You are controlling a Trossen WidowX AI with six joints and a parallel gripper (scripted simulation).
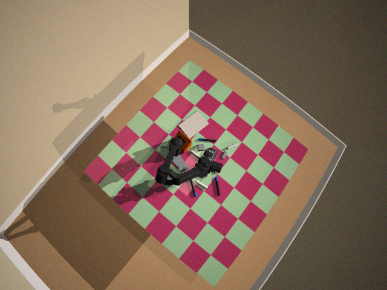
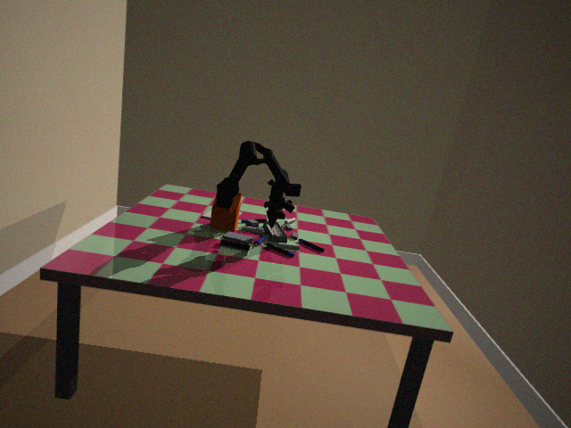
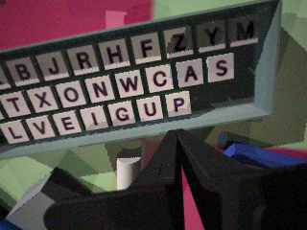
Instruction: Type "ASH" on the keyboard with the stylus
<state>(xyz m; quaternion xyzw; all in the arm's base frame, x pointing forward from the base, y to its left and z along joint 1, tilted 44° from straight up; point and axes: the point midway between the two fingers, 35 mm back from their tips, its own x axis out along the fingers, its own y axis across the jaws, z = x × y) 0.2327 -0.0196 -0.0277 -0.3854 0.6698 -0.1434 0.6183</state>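
My gripper tip is 3 cm short of the A key, 1 cm to the left of it and 3 cm above it. From my gripper tip the other things lie so: blue stylus: 3 cm behind, 13 cm to the right, 3 cm below; then grey box: 12 cm behind, 11 cm to the right, 4 cm below; then H key: 4 cm ahead, 4 cm to the left, 3 cm below.
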